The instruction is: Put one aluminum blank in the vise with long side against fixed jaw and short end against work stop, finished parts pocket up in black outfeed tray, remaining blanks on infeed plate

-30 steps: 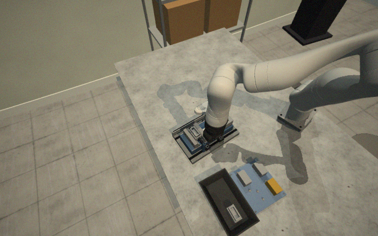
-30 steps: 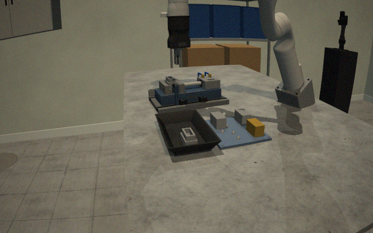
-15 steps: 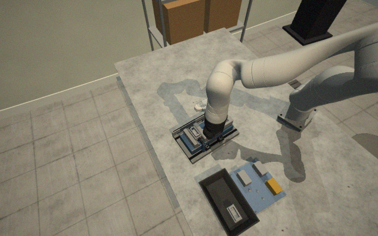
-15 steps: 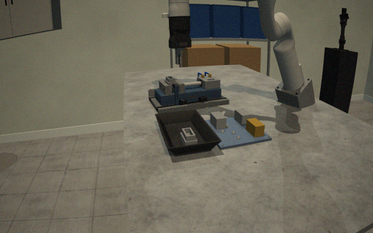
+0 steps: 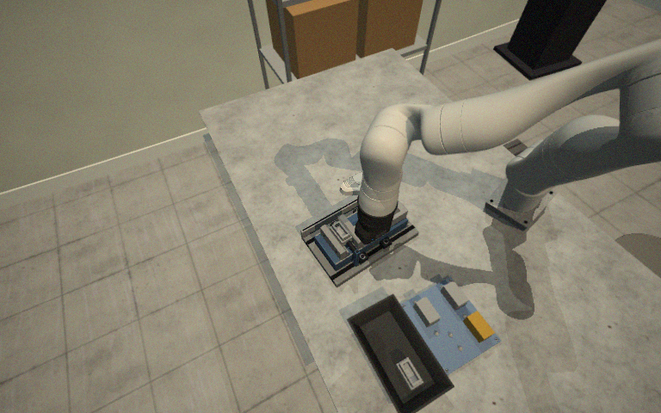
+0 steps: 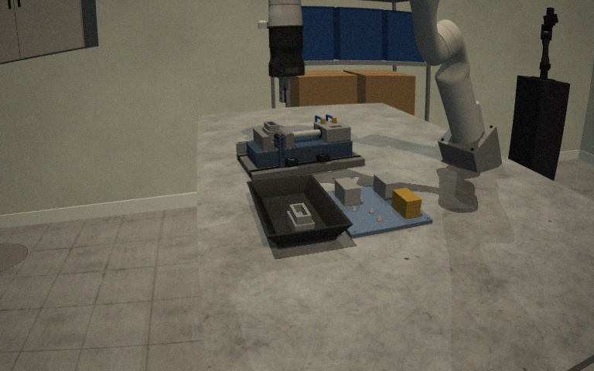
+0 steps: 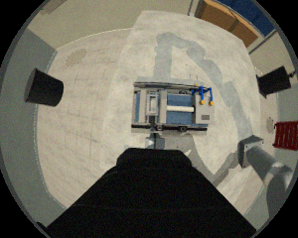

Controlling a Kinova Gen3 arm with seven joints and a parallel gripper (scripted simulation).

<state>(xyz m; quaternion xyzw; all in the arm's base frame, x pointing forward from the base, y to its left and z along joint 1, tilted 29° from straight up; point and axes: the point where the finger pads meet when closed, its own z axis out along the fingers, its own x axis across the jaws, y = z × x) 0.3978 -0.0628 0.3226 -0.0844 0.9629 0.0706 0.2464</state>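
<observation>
The fixed jaw lies 5 cm ahead of my hand, 7 cm to the right of it and 12 cm below it. Round my hand: gray blank: 11 cm behind, 18 cm to the left, 17 cm below; then vise: 4 cm behind, 9 cm to the right, 16 cm below; then infeed plate: 15 cm behind, 22 cm to the left, 20 cm below.
</observation>
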